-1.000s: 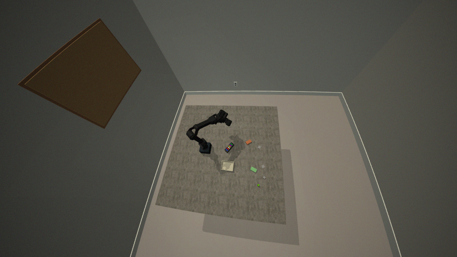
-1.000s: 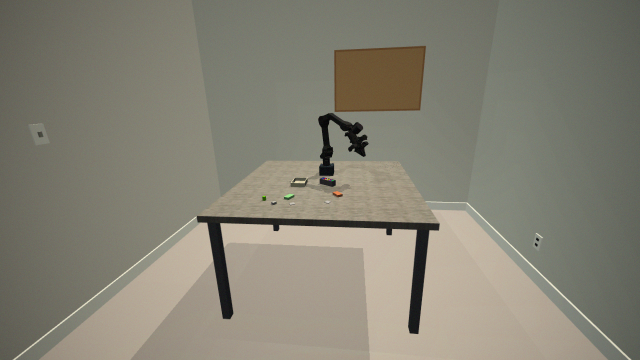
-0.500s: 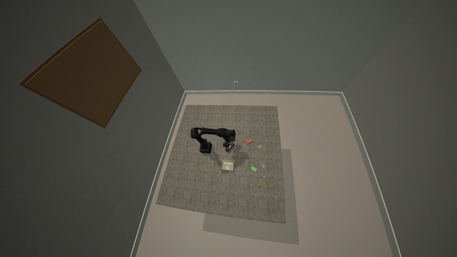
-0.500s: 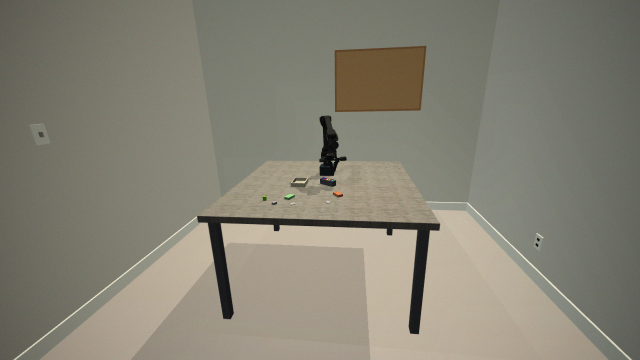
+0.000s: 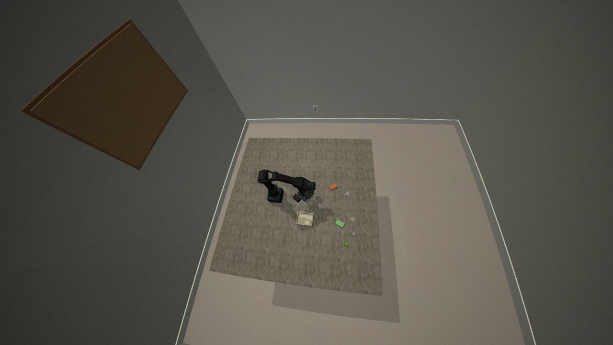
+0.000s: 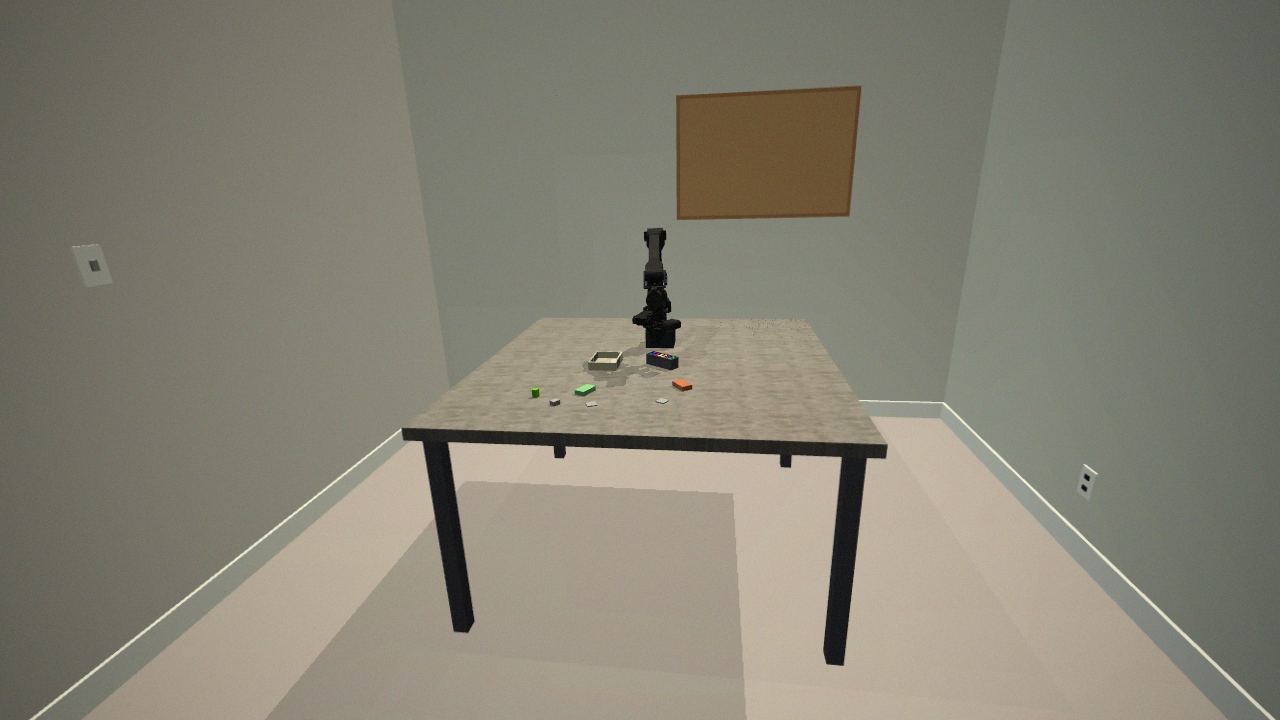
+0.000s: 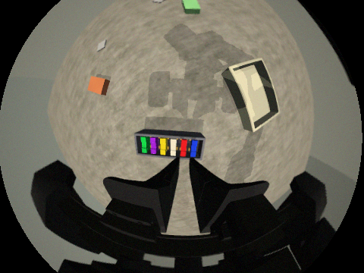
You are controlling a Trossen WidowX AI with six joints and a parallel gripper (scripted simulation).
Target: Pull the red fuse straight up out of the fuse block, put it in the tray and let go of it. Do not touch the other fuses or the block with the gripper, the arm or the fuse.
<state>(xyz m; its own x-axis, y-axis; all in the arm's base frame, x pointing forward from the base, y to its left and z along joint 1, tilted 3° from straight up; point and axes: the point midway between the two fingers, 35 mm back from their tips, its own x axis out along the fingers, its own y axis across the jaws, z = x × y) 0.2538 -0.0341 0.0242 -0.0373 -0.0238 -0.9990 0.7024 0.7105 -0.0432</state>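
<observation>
Right now my gripper tip is 5 cm above the red fuse. From my gripper tip the other things lie so: orange block: 25 cm ahead, 6 cm to the left, 7 cm below; green block: 25 cm ahead, 25 cm to the right, 7 cm below; tray: 2 cm behind, 19 cm to the right, 7 cm below.
</observation>
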